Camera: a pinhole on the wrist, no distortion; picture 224 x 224 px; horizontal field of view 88.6 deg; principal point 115.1 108.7 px. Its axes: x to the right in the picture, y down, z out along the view. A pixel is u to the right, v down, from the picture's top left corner.
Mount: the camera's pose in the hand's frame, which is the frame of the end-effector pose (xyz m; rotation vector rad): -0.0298 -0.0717 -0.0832 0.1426 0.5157 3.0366
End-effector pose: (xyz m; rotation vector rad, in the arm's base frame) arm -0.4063 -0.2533 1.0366 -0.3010 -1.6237 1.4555
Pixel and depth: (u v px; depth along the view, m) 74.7 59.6 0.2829
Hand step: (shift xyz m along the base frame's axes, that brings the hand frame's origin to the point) -0.2046 0.0171 -0.0523
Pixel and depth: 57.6 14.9 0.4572
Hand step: -0.4505 0.1585 -0.2270
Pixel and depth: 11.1 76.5 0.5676
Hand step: -0.6528 0.2046 0.0836
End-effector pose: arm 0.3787 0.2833 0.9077 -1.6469 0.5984 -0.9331
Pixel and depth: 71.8 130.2 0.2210
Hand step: 0.1460 0.0285 0.0505
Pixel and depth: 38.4 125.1 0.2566
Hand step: 0.2186 -0.0317 0.0637
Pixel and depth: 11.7 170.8 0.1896
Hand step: 0.1724 -0.0236 0.1452
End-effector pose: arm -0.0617 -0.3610 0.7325 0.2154 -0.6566 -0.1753
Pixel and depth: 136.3 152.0 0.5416
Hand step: -0.3836 -0.1297 0.3180
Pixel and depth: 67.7 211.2 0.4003
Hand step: -0.1495 -0.3725 0.3272
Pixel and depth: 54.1 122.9 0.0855
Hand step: 0.0149 -0.0599 -0.0030
